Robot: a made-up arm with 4 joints. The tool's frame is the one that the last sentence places. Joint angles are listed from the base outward.
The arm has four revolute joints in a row. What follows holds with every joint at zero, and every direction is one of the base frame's.
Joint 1 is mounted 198.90 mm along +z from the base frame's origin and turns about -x.
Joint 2 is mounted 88.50 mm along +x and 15.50 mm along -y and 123.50 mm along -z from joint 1 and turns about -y.
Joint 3 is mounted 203.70 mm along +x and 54.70 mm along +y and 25.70 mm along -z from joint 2 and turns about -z.
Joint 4 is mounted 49.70 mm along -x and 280.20 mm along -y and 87.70 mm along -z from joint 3 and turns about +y.
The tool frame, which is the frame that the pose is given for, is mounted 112.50 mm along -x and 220.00 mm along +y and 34.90 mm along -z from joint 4; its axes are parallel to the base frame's.
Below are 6 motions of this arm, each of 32 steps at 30 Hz.
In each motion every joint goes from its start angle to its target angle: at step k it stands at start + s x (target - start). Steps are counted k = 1, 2, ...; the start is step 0. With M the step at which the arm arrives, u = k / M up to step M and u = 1 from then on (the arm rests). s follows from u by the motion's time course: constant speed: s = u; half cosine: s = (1 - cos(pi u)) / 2; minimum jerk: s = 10 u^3 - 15 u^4 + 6 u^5.
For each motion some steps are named. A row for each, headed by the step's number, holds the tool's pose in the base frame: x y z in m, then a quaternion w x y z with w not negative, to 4 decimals.
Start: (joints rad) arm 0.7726 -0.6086 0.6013 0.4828
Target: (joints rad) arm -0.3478 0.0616 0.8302 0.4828
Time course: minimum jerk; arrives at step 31
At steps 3, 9, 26, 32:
3: 0.0636 -0.0906 -0.0164 0.7519 -0.3213 0.3474 -0.4590
9: 0.0741 -0.0521 -0.0335 0.7968 -0.2523 0.3381 -0.4327
26: 0.1391 0.1793 0.0322 0.8673 0.2407 0.2588 -0.3504
32: 0.1416 0.1860 0.0403 0.8626 0.2616 0.2556 -0.3495

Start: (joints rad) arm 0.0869 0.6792 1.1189 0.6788
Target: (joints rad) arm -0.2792 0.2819 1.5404 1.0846
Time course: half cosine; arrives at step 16
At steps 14, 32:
14: 0.2290 0.1944 0.1341 0.6066 0.5206 0.3408 -0.4948
32: 0.2309 0.1952 0.1365 0.5931 0.5272 0.3528 -0.4957

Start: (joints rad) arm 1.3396 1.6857 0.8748 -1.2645
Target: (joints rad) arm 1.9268 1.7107 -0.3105 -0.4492
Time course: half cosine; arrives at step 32
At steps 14, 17, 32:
14: 0.2991 0.0026 0.1810 0.2261 -0.1235 -0.7992 0.5431
17: 0.2942 -0.0048 0.1963 0.2413 -0.1936 -0.7121 0.6302
32: 0.2674 0.0164 0.2564 0.1909 -0.4345 -0.3948 0.7867

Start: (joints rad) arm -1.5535 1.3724 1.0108 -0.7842
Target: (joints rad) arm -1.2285 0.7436 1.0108 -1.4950
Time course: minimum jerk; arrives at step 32
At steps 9, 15, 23, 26, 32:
9: 0.3309 0.0930 0.2802 0.2322 0.3506 -0.2388 -0.8753
15: 0.3454 0.1349 0.2443 0.3049 0.2584 -0.2791 -0.8731
23: 0.3490 0.1825 0.1815 0.3908 0.1212 -0.3547 -0.8407
26: 0.3474 0.1904 0.1666 0.4064 0.0911 -0.3734 -0.8289
32: 0.3462 0.1942 0.1584 0.4144 0.0749 -0.3838 -0.8218

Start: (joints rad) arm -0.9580 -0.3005 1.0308 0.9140
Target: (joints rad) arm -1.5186 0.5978 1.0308 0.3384
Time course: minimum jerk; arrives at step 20
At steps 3, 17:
3: 0.1492 0.2324 0.2032 0.5696 0.4719 0.6458 -0.1893
17: 0.2021 0.1874 0.3384 0.4811 0.7517 0.2312 -0.3873

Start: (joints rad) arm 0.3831 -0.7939 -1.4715 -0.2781
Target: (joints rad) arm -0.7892 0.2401 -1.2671 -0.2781
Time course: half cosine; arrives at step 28
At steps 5, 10, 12, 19, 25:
5: 0.1581 -0.2313 -0.1693 0.7673 0.2070 0.2454 0.5551
10: 0.2135 -0.1368 -0.1894 0.7618 0.2272 0.1000 0.5984
12: 0.2392 -0.0897 -0.1868 0.7580 0.2385 0.0216 0.6067
19: 0.3126 0.0446 -0.1226 0.7365 0.2821 -0.2595 0.5574
25: 0.3386 0.0853 -0.0667 0.7178 0.3066 -0.4003 0.4801

